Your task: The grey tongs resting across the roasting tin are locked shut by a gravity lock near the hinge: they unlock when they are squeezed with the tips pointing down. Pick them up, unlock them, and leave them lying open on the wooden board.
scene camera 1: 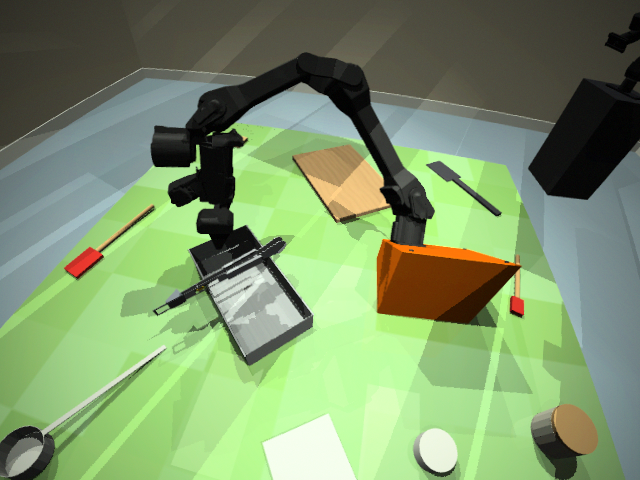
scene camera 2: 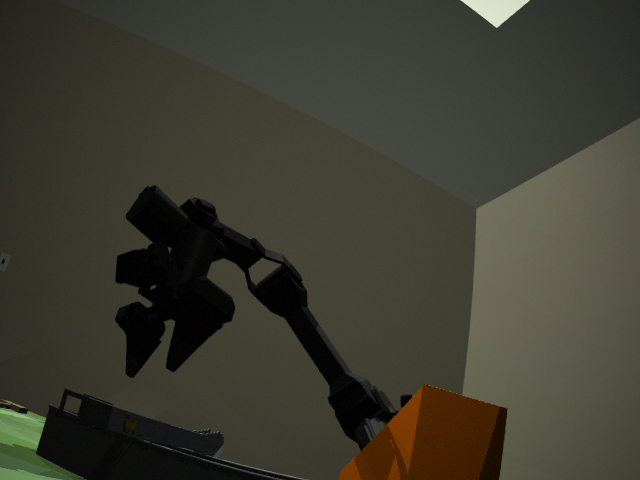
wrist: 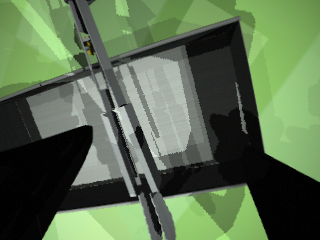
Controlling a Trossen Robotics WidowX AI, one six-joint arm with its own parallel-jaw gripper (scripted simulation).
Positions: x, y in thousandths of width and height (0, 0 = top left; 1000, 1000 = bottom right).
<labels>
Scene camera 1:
my gripper: 345, 491
black spatula: 699, 364
lidded pot: 882, 899
red spatula: 126, 553
roasting tin: 412, 649
wooden board: 543, 386
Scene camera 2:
my gripper: 232, 778
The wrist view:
my gripper: 530, 598
roasting tin: 605, 394
</labels>
